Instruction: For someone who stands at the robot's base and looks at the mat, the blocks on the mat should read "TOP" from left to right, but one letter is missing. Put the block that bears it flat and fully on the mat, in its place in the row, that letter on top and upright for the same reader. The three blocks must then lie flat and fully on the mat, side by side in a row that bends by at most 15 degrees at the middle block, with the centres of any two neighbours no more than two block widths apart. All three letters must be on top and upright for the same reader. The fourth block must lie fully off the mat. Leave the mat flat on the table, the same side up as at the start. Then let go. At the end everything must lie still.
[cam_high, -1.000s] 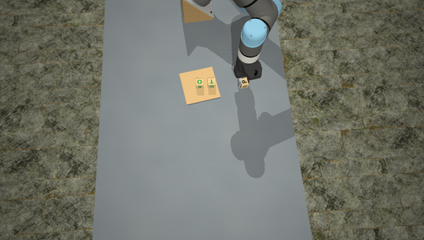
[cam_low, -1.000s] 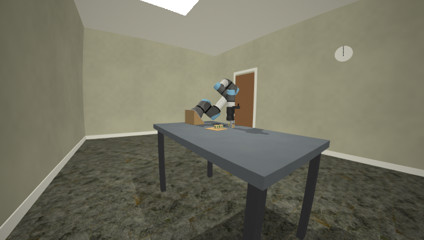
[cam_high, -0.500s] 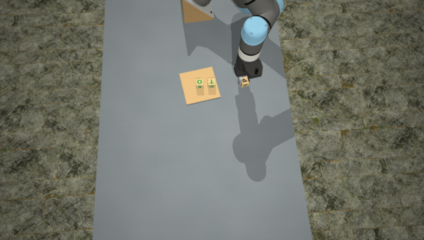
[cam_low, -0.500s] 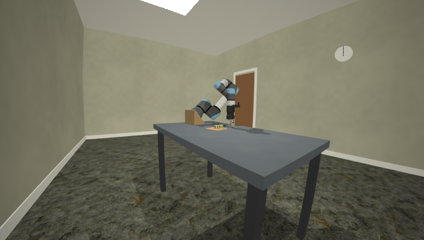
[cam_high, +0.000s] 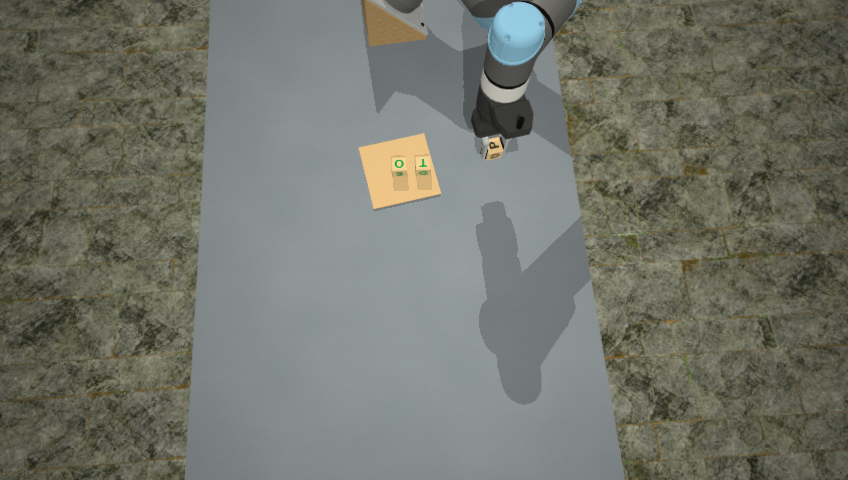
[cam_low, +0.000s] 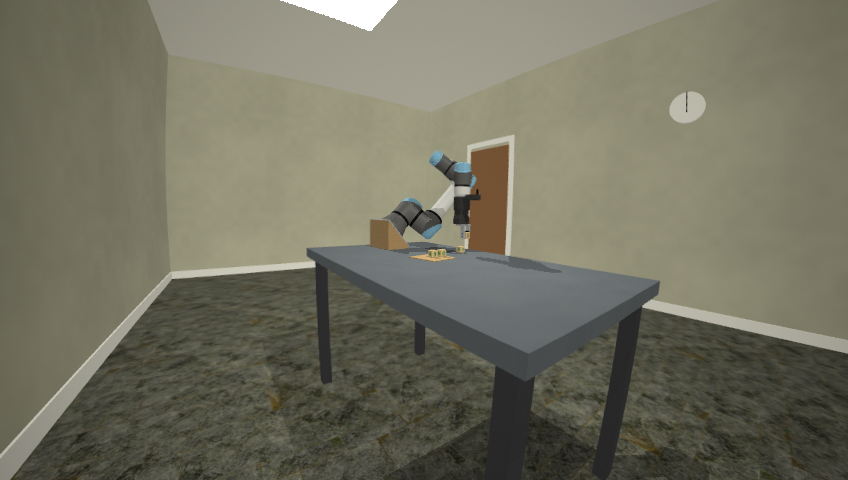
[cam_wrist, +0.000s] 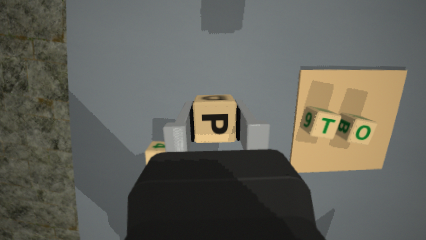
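My gripper is now 18 cm to the left of the o block, 8 cm above it and 4 cm past it. The rest, counted from my hand: t block: 13 cm to the right, 8 cm below, 3 cm behind.
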